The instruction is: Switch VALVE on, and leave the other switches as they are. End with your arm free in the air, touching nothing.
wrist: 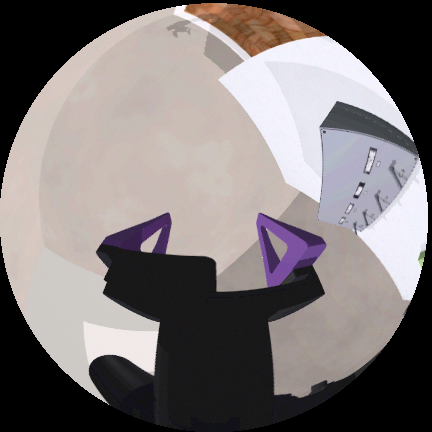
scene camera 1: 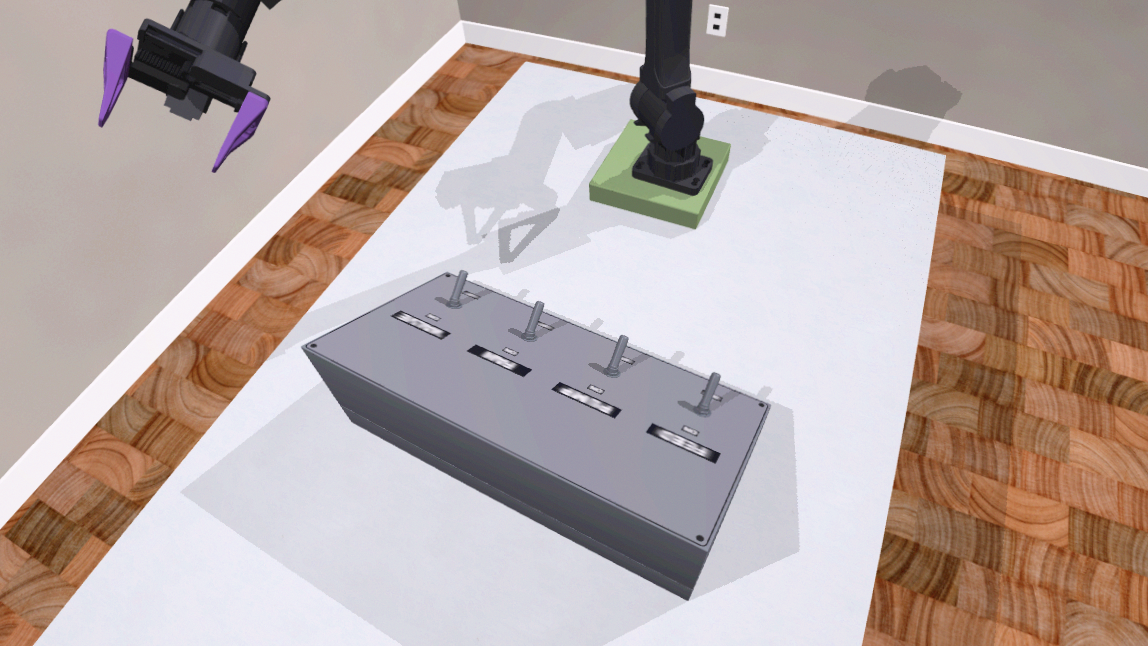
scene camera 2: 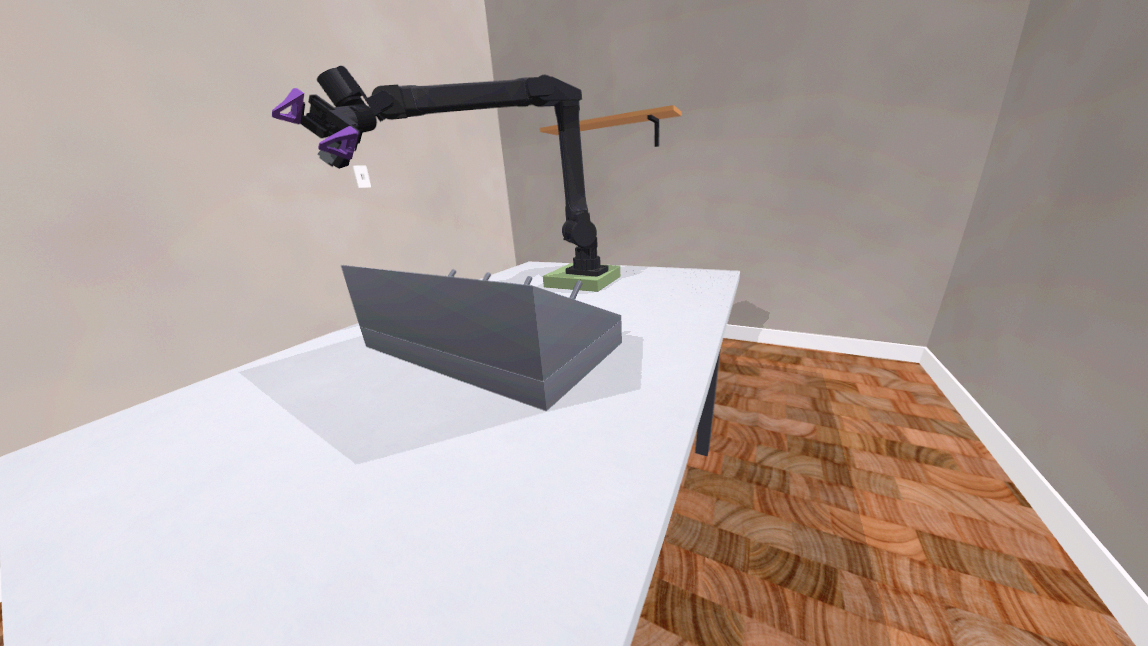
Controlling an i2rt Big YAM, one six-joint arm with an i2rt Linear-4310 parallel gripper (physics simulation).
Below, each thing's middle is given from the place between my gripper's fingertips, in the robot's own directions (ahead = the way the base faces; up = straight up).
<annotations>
The grey switch box (scene camera 1: 625, 462) lies 360 mm below my hand, 310 mm to the left of it and 90 mm behind it.
</annotations>
